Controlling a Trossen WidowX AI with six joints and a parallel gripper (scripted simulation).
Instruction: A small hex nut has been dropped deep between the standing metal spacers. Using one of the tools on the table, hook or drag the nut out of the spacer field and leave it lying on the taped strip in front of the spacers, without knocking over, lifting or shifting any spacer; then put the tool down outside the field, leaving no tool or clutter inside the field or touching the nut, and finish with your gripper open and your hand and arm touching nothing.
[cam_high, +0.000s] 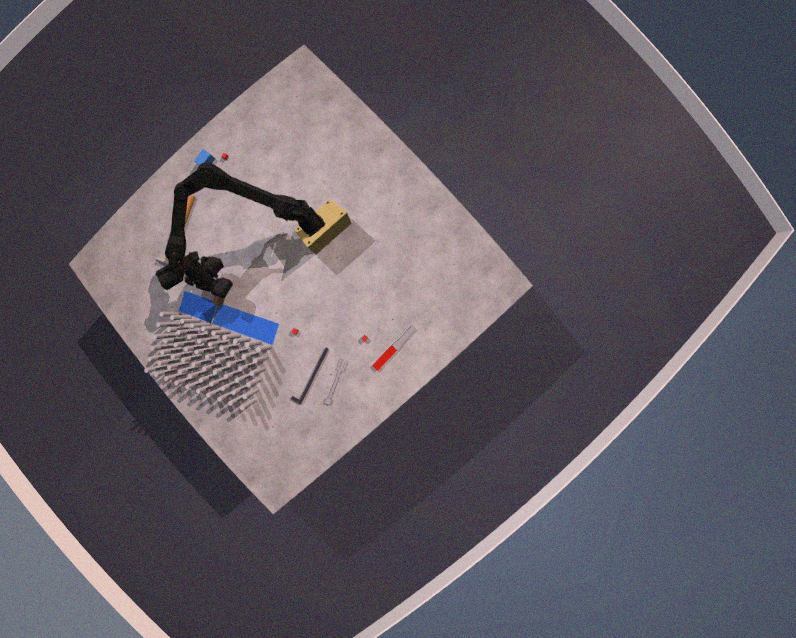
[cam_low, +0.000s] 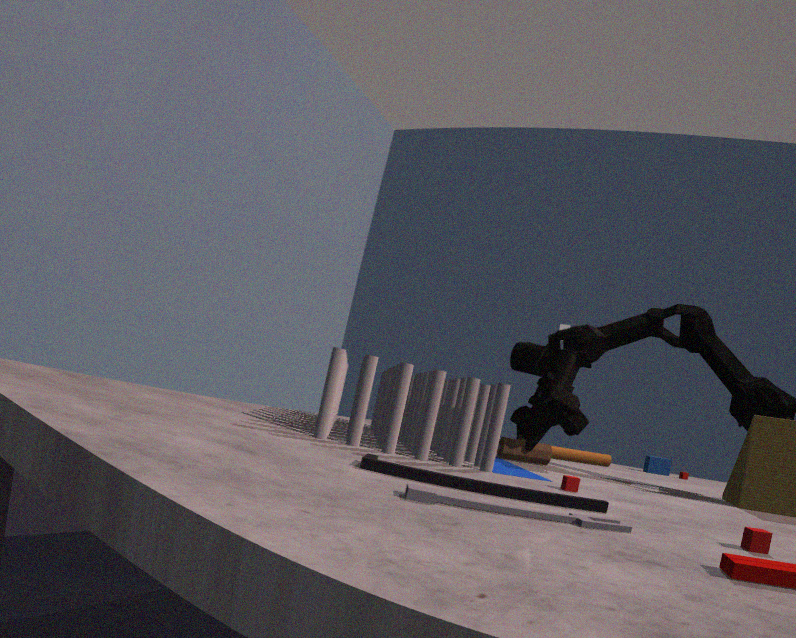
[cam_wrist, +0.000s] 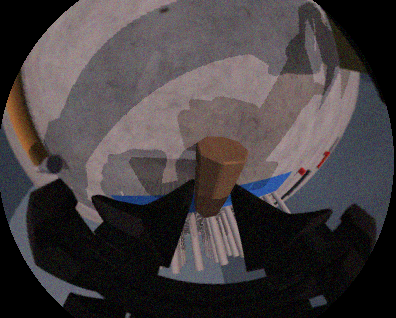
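My gripper tip is now 80 mm to the right of the blue taped strip, 40 mm short of it and 20 mm above it. The rest, counted from my gripper tip: hook tool: 90 mm ahead, 60 mm to the left; then grey wrench: 510 mm to the left, 130 mm behind, 10 mm below; then blue cube: 460 mm to the right, 240 mm behind.
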